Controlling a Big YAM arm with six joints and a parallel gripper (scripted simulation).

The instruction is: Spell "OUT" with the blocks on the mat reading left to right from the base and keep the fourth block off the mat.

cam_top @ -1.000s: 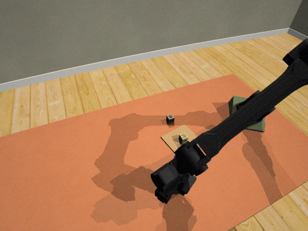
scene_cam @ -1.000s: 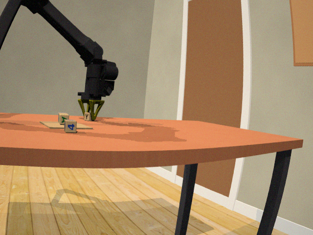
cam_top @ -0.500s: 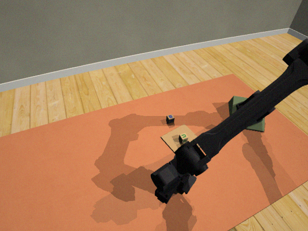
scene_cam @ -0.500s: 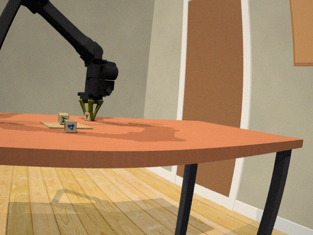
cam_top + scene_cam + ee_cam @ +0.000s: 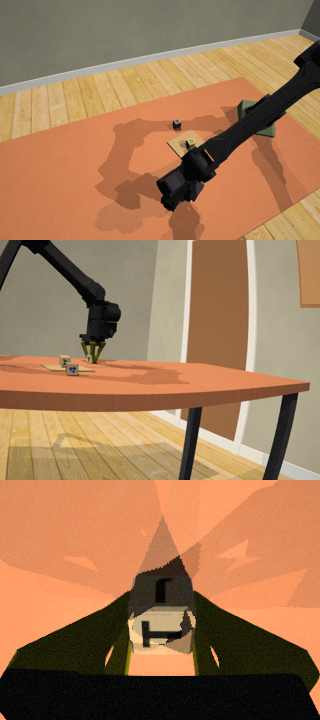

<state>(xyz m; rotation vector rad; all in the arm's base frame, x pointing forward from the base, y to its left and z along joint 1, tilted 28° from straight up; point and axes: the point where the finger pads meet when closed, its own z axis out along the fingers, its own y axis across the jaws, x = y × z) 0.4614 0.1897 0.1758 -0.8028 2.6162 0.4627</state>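
Right now the tan mat is 200 mm to the right of my hand, 110 mm behind it and 10 mm below it. The rest, counted from my hand: O block 150 mm to the right, 110 mm behind, 10 mm above; wooden block 330 mm to the right, 90 mm behind.
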